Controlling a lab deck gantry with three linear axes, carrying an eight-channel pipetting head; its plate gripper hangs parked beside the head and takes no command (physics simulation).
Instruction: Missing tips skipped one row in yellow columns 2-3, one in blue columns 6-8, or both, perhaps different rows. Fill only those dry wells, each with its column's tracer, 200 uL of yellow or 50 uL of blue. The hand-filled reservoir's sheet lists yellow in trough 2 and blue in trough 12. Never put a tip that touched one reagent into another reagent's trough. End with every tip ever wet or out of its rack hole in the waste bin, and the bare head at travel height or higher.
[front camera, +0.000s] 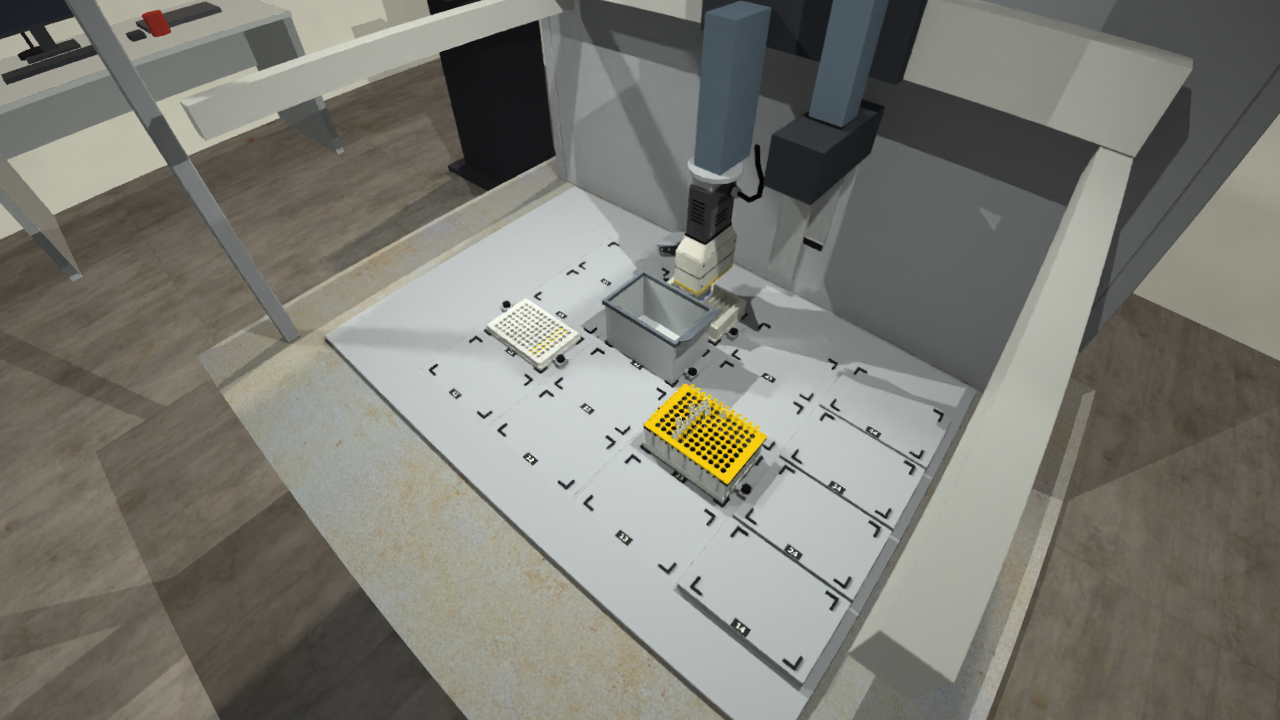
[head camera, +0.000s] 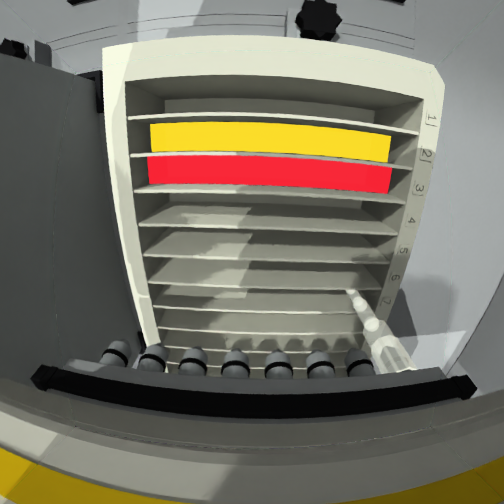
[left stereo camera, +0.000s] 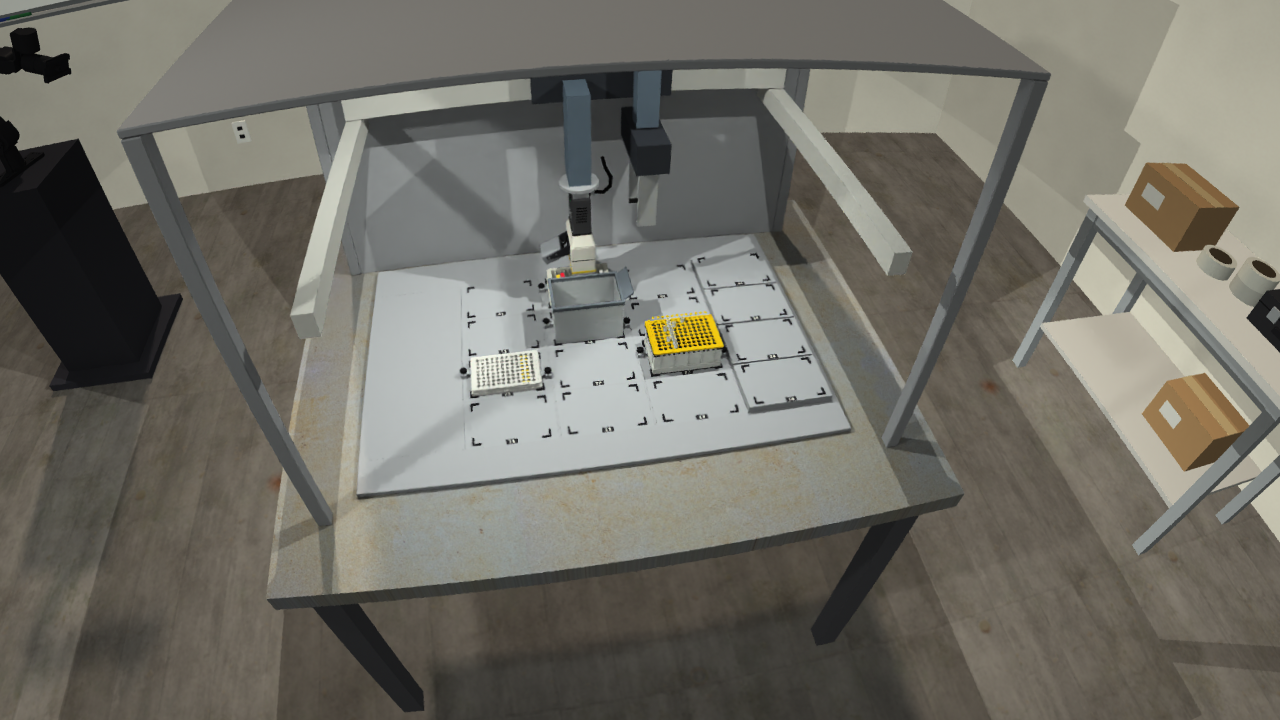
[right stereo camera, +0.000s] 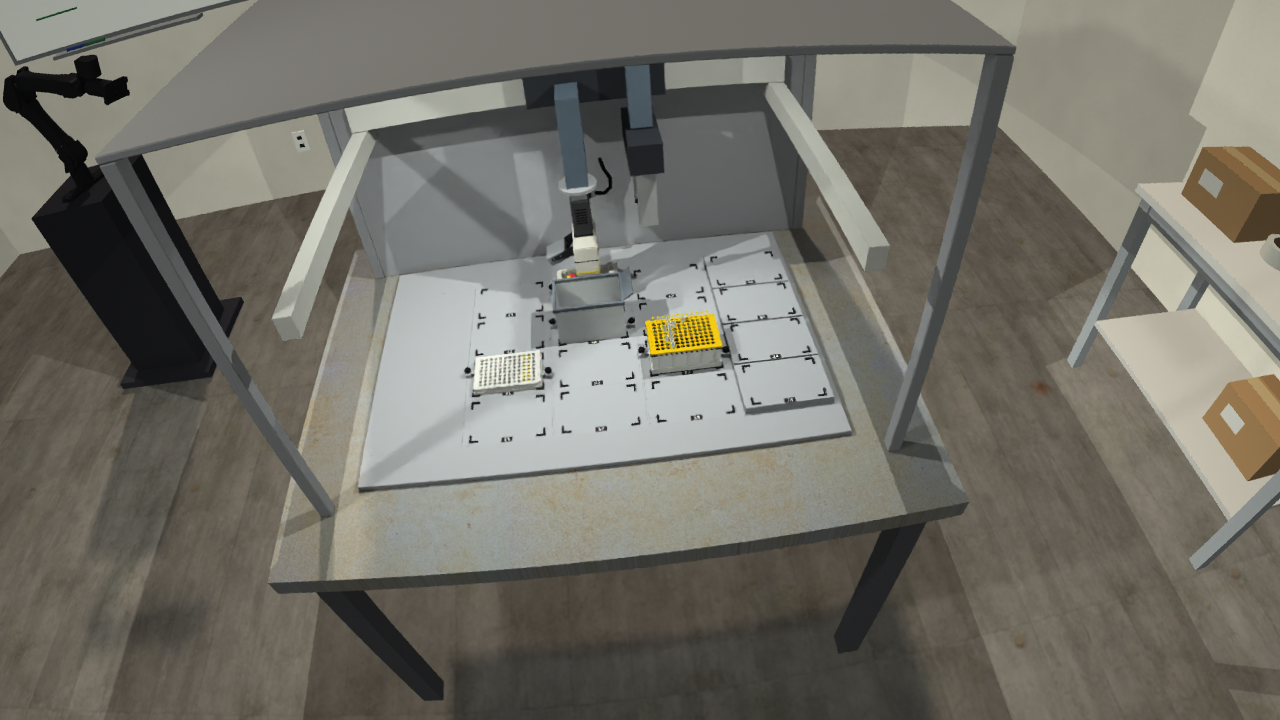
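There's a clear tip (head camera: 388, 353) that I can see, and a grey back wall (front camera: 938, 236) as well.
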